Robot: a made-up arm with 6 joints.
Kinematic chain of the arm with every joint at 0, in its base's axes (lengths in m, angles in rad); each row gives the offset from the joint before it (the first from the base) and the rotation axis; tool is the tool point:
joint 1: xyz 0 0 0.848 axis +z
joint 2: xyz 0.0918 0 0 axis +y
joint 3: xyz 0 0 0.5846 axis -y
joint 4: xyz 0 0 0.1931 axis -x
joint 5: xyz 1.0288 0 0 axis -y
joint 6: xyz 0.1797 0 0 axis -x
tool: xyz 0 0 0
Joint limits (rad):
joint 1: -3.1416..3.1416
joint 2: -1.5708..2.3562
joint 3: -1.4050..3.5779
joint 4: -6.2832..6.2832
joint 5: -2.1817..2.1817
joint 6: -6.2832..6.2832
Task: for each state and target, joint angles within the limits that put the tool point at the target. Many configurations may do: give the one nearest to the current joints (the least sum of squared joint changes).
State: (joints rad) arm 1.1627 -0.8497 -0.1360 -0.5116 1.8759 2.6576
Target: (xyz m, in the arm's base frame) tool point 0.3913 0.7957 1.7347
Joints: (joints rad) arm 1.2114 -0.3531 -0.3609 -0.5150 1.7873 2.6576
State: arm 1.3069 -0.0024 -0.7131 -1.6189 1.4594 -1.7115
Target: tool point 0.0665 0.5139 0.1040
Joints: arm 1.7566 0.8617 -0.9142 -1.6073 1.1033 -1.7115
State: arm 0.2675 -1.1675 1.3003 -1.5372 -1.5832 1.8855
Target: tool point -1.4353 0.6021 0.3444
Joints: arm -0.3143 -1.5708 1.8298 -1.7448 -0.8153 1.8855
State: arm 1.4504 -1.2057 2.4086 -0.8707 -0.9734 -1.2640
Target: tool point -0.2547 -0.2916 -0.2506
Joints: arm 1.2047 -1.5518 3.1813 -0.9936 -1.0887 -1.2640
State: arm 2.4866 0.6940 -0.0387 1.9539 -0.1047 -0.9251
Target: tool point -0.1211 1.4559 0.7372
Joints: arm 1.6764 0.5550 -0.1346 1.9421 -0.1987 -0.9251
